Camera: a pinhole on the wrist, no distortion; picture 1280 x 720 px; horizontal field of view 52.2 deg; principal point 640.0 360.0 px. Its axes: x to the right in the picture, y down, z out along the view. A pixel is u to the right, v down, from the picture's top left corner.
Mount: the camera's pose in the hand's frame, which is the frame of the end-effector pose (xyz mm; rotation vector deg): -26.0 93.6 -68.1 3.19 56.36 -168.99
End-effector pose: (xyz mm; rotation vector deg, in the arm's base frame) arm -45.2 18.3 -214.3 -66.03 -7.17 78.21
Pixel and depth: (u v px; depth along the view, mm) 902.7 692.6 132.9
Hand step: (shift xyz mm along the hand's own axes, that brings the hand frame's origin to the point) -54.5 -13.8 16.7
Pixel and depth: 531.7 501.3 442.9
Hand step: 2.1 -210.0 258.8
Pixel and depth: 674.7 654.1 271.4
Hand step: -37.1 -118.4 111.9
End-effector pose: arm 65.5 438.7 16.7 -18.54 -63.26 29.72
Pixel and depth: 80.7 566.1 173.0
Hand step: 45.0 -30.7 57.1
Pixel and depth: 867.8 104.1 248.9
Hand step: -77.3 -17.7 158.1
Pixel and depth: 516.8 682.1 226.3
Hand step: -7.8 -86.5 80.3
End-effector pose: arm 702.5 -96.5 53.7 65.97 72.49 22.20
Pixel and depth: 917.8 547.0 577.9
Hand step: -159.1 -321.9 338.8
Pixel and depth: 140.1 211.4 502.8
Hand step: 151.8 -159.0 376.5
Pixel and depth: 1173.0 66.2 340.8
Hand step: -176.2 -52.4 244.1
